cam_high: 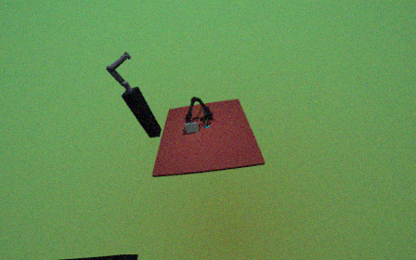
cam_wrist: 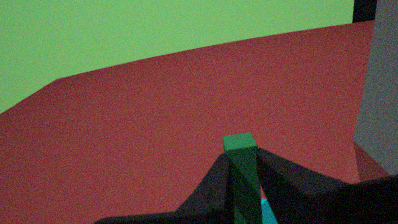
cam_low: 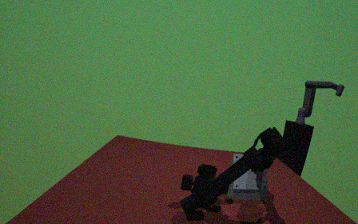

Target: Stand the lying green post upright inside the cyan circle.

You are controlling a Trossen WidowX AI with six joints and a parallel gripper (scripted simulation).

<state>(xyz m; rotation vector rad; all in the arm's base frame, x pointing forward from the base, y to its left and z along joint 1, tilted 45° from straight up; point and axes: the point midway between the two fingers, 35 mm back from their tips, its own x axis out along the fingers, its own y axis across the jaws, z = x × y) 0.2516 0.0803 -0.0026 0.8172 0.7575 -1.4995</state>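
Right now my gripper tip is 20 mm above the green post. From my gripper tip the other things lie so: cyan circle (70 mm below).
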